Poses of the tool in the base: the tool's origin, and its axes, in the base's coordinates. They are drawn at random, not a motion.
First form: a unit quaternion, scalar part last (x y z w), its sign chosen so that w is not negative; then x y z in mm.
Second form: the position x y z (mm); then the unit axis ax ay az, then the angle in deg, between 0 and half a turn. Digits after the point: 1 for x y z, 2 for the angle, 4 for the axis.
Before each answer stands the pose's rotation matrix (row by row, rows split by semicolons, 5 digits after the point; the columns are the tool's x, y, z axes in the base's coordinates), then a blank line. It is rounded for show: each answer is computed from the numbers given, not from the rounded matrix.
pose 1, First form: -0.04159 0.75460 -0.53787 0.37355 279.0 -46.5 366.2
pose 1, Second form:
-0.71746 0.33908 0.60850; -0.46461 0.41793 -0.78069; -0.51902 -0.84283 -0.14231

279.0 -46.5 366.2 -0.0448 0.8135 -0.5798 136.13
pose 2, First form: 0.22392 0.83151 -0.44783 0.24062 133.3 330.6 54.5
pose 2, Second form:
-0.78392 0.58790 0.19960; 0.15687 0.49862 -0.85251; -0.60071 -0.63699 -0.48310

133.3 330.6 54.5 0.2307 0.8567 -0.4614 152.15
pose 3, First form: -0.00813 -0.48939 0.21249 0.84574 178.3 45.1 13.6
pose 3, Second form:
0.43069 -0.35147 -0.83125; 0.36738 0.90956 -0.19423; 0.82434 -0.22173 0.52086

178.3 45.1 13.6 -0.0152 -0.9172 0.3982 64.50
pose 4, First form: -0.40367 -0.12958 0.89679 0.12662 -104.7 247.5 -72.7
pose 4, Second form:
-0.64204 -0.12249 -0.75683; 0.33172 -0.93435 -0.13019; -0.69120 -0.33464 0.64052

-104.7 247.5 -72.7 -0.4069 -0.1306 0.9041 165.45
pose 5, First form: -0.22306 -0.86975 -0.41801 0.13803 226.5 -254.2 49.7
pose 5, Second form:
-0.86238 0.50341 -0.05362; 0.27262 0.55103 0.78870; 0.42658 0.66555 -0.61243

226.5 -254.2 49.7 -0.2252 -0.8782 -0.4220 164.13
